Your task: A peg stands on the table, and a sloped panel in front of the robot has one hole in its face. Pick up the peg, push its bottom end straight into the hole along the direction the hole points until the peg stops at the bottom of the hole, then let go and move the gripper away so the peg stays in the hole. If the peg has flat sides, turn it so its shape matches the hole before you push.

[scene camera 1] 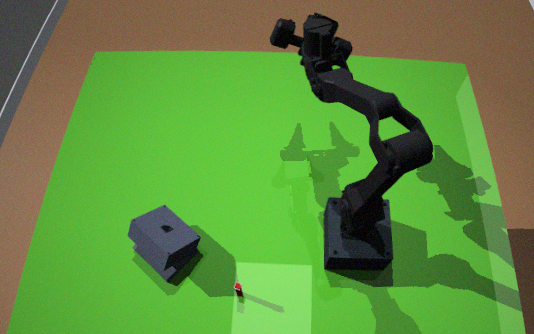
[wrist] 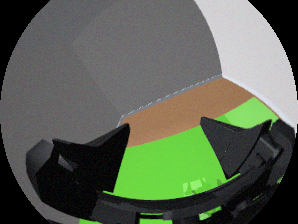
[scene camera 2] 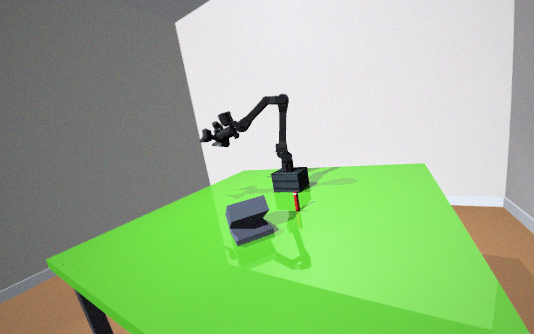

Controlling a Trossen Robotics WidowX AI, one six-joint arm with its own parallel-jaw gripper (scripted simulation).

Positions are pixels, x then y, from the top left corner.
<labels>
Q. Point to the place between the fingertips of the gripper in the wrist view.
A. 166,124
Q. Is the gripper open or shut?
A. Open.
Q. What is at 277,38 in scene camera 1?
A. The gripper.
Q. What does the gripper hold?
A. Nothing.
</labels>
